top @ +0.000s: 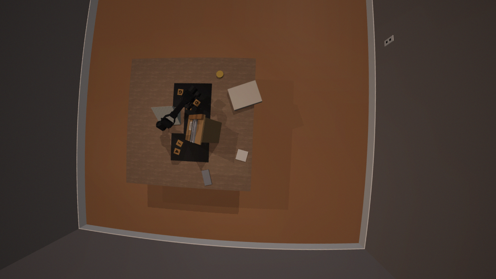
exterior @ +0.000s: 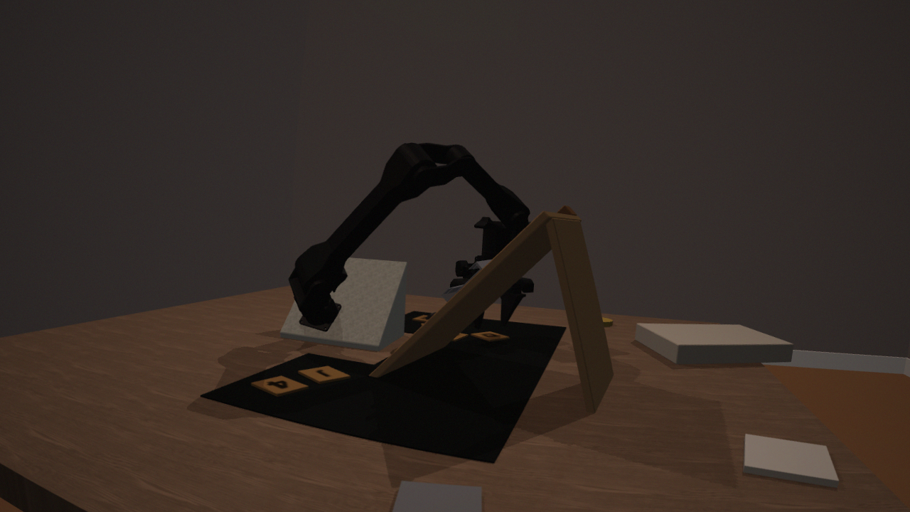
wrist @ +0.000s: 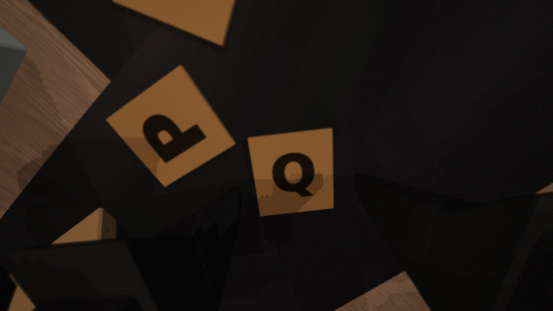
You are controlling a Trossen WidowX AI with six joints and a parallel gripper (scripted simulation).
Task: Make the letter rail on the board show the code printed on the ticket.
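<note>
Now: the q tile 20 mm below my gripper tip. Round my gripper tip: g tile: 180 mm behind, 100 mm to the left, 20 mm below; then black mat: 190 mm to the right, 80 mm behind, 20 mm below; then p tile: 70 mm behind, 40 mm to the right, 20 mm below.
</note>
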